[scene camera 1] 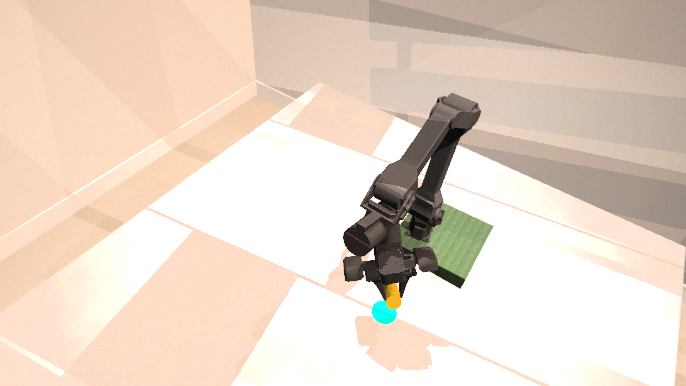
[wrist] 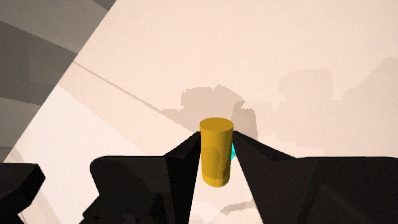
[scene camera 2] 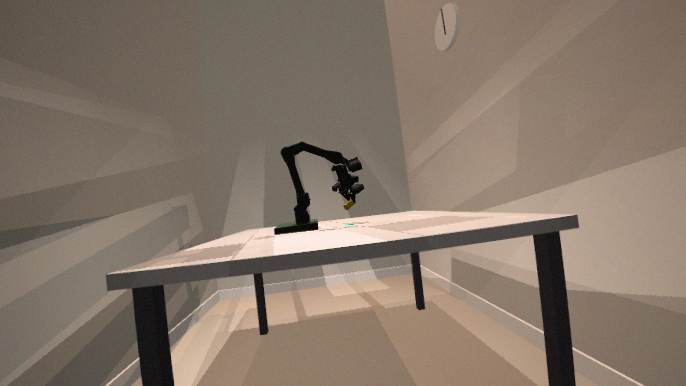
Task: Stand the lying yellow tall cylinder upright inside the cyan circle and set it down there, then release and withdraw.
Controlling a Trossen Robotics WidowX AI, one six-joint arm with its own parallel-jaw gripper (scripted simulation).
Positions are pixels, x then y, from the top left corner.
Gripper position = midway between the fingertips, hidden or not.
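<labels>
In my gripper (scene camera 1: 392,298) I am holding a yellow cylinder (wrist: 216,133).
</labels>
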